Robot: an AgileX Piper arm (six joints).
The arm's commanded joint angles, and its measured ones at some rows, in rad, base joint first. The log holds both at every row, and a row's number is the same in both.
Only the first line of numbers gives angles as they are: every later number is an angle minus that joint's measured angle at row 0.
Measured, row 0: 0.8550 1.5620 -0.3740 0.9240 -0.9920 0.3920
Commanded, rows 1 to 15: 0.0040 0.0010 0.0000 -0.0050 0.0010 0.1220; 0.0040 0.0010 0.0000 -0.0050 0.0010 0.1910; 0.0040 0.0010 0.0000 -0.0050 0.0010 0.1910; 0.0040 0.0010 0.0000 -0.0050 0.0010 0.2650; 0.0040 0.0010 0.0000 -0.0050 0.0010 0.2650; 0.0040 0.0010 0.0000 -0.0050 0.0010 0.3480; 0.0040 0.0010 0.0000 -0.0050 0.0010 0.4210; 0.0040 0.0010 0.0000 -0.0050 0.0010 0.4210; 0.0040 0.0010 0.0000 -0.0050 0.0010 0.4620; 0.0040 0.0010 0.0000 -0.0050 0.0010 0.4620; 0.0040 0.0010 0.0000 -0.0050 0.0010 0.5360; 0.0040 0.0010 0.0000 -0.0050 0.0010 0.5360; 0.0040 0.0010 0.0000 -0.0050 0.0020 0.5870; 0.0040 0.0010 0.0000 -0.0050 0.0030 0.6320; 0.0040 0.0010 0.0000 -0.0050 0.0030 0.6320
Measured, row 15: 0.0000 0.0000 0.0000 0.0000 0.0000 0.5610
